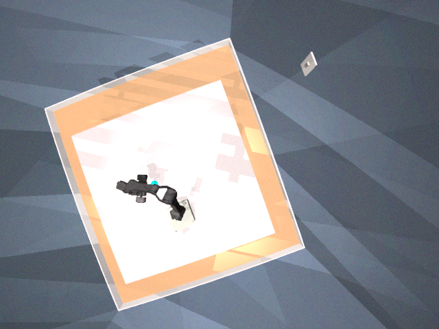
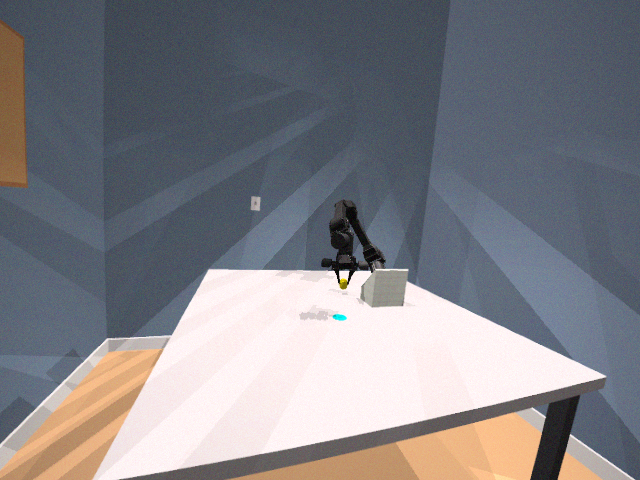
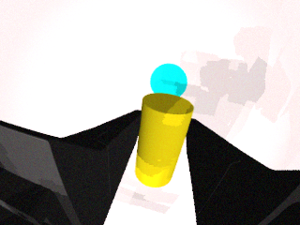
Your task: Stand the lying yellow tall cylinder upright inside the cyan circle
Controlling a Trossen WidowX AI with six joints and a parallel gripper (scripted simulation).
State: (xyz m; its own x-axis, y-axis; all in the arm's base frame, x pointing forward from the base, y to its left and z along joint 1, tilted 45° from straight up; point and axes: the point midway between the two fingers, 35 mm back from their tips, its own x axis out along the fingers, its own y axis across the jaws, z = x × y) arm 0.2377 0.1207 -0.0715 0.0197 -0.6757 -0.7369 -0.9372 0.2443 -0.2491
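The cyan circle is 140 mm below my gripper tip. Also, from my gripper tip: yellow tall cylinder 10 mm behind, 20 mm to the right.
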